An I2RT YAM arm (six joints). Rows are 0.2 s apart.
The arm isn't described. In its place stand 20 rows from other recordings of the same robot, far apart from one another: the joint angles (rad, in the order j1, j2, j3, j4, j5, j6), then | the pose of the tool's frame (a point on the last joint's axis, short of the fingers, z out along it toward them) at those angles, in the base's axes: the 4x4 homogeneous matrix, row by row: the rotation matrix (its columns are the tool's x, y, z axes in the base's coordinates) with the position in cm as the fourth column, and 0 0 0 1 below.
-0.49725 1.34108 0.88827 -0.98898 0.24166 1.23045 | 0.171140, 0.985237, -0.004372, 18.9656; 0.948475, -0.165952, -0.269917, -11.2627; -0.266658, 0.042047, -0.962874, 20.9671; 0, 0, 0, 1
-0.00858 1.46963 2.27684 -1.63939 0.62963 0.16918 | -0.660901, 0.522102, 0.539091, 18.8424; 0.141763, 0.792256, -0.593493, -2.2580; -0.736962, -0.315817, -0.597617, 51.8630; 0, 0, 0, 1
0.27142 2.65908 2.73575 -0.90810 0.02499 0.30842 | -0.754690, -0.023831, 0.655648, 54.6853; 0.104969, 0.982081, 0.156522, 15.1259; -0.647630, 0.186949, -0.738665, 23.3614; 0, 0, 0, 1
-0.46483 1.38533 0.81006 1.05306 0.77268 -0.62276 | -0.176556, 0.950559, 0.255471, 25.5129; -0.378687, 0.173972, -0.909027, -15.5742; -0.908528, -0.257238, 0.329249, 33.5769; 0, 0, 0, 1
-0.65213 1.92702 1.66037 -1.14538 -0.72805 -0.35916 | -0.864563, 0.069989, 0.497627, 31.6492; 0.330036, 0.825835, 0.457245, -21.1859; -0.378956, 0.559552, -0.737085, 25.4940; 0, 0, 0, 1
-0.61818 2.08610 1.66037 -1.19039 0.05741 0.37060 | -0.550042, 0.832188, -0.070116, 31.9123; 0.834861, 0.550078, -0.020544, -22.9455; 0.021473, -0.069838, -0.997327, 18.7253; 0, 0, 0, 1
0.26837 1.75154 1.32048 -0.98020 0.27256 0.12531 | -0.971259, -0.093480, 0.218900, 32.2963; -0.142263, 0.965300, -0.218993, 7.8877; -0.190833, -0.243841, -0.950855, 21.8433; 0, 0, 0, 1
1.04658 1.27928 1.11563 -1.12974 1.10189 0.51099 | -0.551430, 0.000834, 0.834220, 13.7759; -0.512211, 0.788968, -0.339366, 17.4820; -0.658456, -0.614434, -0.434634, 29.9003; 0, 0, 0, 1
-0.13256 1.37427 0.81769 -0.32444 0.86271 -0.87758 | -0.923283, -0.227029, 0.309850, 26.4050; -0.381585, 0.449554, -0.807647, -6.2490; 0.044065, -0.863921, -0.501697, 21.8991; 0, 0, 0, 1
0.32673 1.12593 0.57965 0.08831 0.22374 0.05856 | -0.425305, -0.099742, 0.899537, 23.4019; -0.083870, 0.993975, 0.070559, 7.0963; -0.901156, -0.045435, -0.431108, 22.7729; 0, 0, 0, 1
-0.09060 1.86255 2.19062 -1.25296 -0.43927 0.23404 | -0.813730, 0.016102, 0.581021, 37.2313; 0.284683, 0.882551, 0.374245, -1.8622; -0.506754, 0.469941, -0.722742, 41.7265; 0, 0, 0, 1
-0.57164 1.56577 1.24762 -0.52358 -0.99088 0.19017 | -0.648471, -0.050548, 0.759559, 29.5696; 0.540310, 0.672310, 0.506029, -15.4807; -0.536237, 0.738542, -0.408662, 28.8112; 0, 0, 0, 1
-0.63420 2.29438 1.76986 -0.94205 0.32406 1.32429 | 0.375091, 0.920530, -0.109228, 35.4255; 0.865302, -0.389957, -0.314937, -27.4651; -0.332504, 0.023615, -0.942806, 13.3429; 0, 0, 0, 1
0.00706 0.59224 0.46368 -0.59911 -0.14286 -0.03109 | -0.661272, -0.133921, 0.738096, 13.3162; -0.035438, 0.988414, 0.147589, 0.6009; -0.749309, 0.071440, -0.658356, 21.6309; 0, 0, 0, 1
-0.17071 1.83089 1.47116 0.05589 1.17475 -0.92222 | -0.921705, 0.328656, 0.206021, 41.0331; -0.153084, 0.179808, -0.971717, -10.4065; -0.356405, -0.927175, -0.115418, 31.2288; 0, 0, 0, 1
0.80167 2.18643 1.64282 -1.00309 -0.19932 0.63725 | -0.979861, -0.155034, -0.125843, 28.4123; -0.173745, 0.972567, 0.154682, 30.3658; 0.098410, 0.173431, -0.979917, 14.4799; 0, 0, 0, 1
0.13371 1.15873 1.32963 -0.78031 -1.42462 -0.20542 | -0.387389, -0.921817, -0.013520, 20.3850; -0.082087, 0.019882, 0.996427, 6.2958; -0.918255, 0.387114, -0.083371, 41.0872; 0, 0, 0, 1
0.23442 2.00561 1.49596 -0.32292 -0.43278 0.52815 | -0.866008, -0.056701, 0.496805, 43.0229; 0.263527, 0.792615, 0.549832, 11.8094; -0.424951, 0.607080, -0.671469, 20.7143; 0, 0, 0, 1
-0.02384 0.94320 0.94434 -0.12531 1.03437 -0.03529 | -0.154254, 0.859956, 0.486499, 20.0606; -0.014359, 0.490389, -0.871385, -3.5391; -0.987927, -0.141400, -0.063296, 37.6055; 0, 0, 0, 1
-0.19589 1.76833 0.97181 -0.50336 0.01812 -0.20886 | -0.965897, -0.000930, 0.258927, 30.9182; -0.019686, 0.997363, -0.069852, -6.2010; -0.258179, -0.072567, -0.963368, 13.3566; 0, 0, 0, 1
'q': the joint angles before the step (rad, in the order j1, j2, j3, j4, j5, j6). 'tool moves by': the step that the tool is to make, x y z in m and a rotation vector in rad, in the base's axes. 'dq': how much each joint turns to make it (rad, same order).
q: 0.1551, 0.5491, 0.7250, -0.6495, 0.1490, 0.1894
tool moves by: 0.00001, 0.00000, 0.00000, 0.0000, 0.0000, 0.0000
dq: 0.0000, 0.0000, 0.0000, 0.0000, 0.0000, 0.0000
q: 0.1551, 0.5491, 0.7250, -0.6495, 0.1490, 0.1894
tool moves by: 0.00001, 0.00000, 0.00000, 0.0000, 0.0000, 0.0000
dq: 0.0000, 0.0000, 0.0000, 0.0000, 0.0000, 0.0000
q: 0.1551, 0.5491, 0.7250, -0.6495, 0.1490, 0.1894
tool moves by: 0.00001, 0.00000, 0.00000, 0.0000, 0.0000, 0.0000
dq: 0.0000, 0.0000, 0.0000, 0.0000, 0.0000, 0.0000
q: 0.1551, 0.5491, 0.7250, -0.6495, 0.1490, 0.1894
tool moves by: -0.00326, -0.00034, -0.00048, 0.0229, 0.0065, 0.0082
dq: -0.0053, -0.0129, 0.0000, -0.0179, -0.0229, 0.0149
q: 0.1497, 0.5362, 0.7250, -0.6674, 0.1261, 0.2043
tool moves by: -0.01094, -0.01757, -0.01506, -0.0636, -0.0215, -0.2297
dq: -0.0999, -0.0843, -0.0729, 0.0034, 0.1454, 0.0007
